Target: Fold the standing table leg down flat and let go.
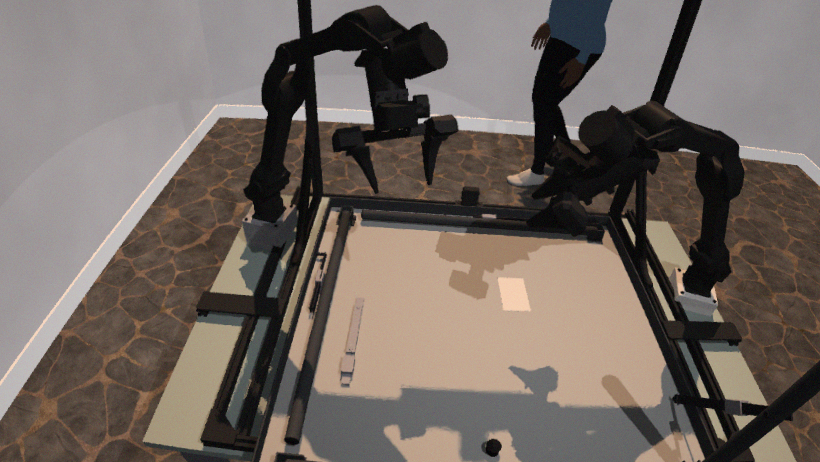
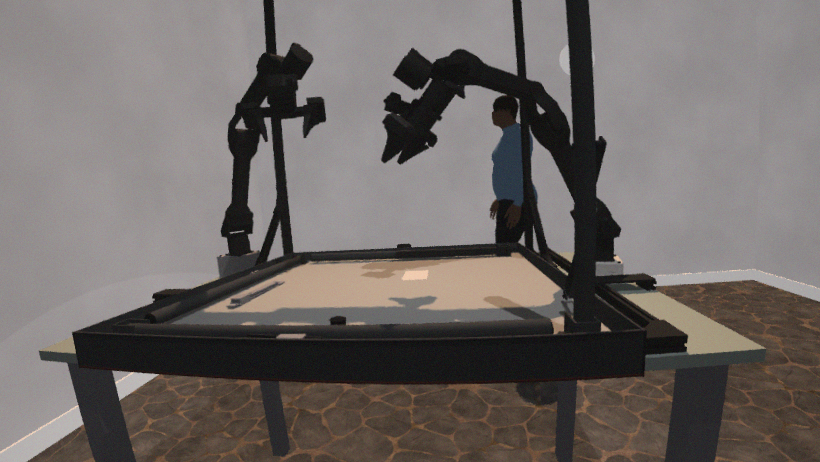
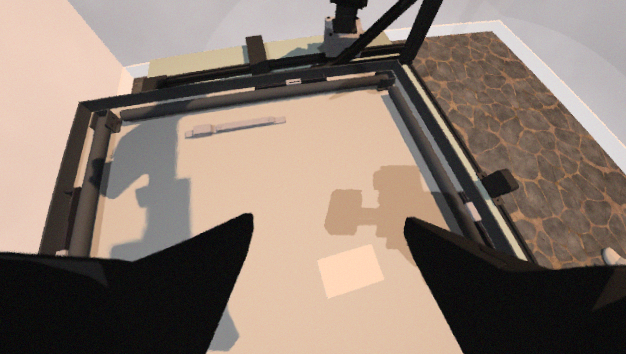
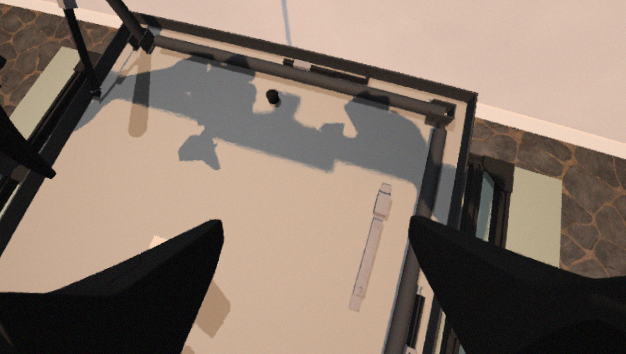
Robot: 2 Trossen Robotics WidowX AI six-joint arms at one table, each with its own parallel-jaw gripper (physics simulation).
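Frame: origin at the left arm's base, x ahead, y left, z up, level; centimetres.
Where they show: left gripper, fingertip midpoint: (image 1: 530,210) (image 2: 391,162) (image 3: 329,223) (image 4: 13,220); right gripper, fingertip midpoint: (image 1: 403,189) (image 2: 285,138) (image 4: 317,227); left arm's base, origin of the base link: (image 1: 696,285) (image 2: 599,259); right arm's base, origin of the base link: (image 1: 269,212) (image 2: 239,253) (image 3: 344,26).
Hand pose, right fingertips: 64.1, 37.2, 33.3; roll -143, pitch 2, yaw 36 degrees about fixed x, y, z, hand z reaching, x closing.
Things, the pixels of their top centre, and the offset from my right fingertips, as dx, dy, dz. "*": a spot on its surface instead.
- upturned table's dark frame, surface spot: (image 2: 355,355) * -32.6, +27.6, -31.5
- thin brace, surface spot: (image 1: 708,402) (image 4: 78,41) * -56.9, +4.4, -23.4
- pale narrow bar, middle of its top: (image 4: 372,243) (image 1: 353,333) (image 3: 234,122) (image 2: 258,286) +6.8, +5.9, -31.8
- small black knob, middle of its top: (image 2: 337,316) (image 1: 494,444) (image 4: 271,93) -24.0, +18.9, -30.8
The standing dark table leg (image 1: 768,408) (image 2: 582,143) (image 4: 125,17) rises upright from the near right corner of the upturned table's dark frame (image 2: 355,355). A thin brace (image 1: 708,402) (image 4: 80,45) reaches toward it. Other legs lie flat along the frame: one on the left (image 1: 321,327), one at the back (image 1: 418,218) and one at the front (image 2: 344,328). My left gripper (image 1: 531,208) (image 2: 391,162) (image 3: 329,223) is open and empty, high over the table. My right gripper (image 1: 402,187) (image 2: 285,138) (image 4: 317,227) is open and empty, high toward the back left. Both are apart from the standing leg.
A pale narrow bar (image 1: 354,330) (image 3: 240,125) (image 4: 369,250) lies on the panel at the left. A small black knob (image 1: 492,447) (image 4: 272,96) is near the front. Tall thin posts (image 2: 278,172) (image 2: 522,143) rise at the back corners. A person (image 2: 510,154) stands behind the table.
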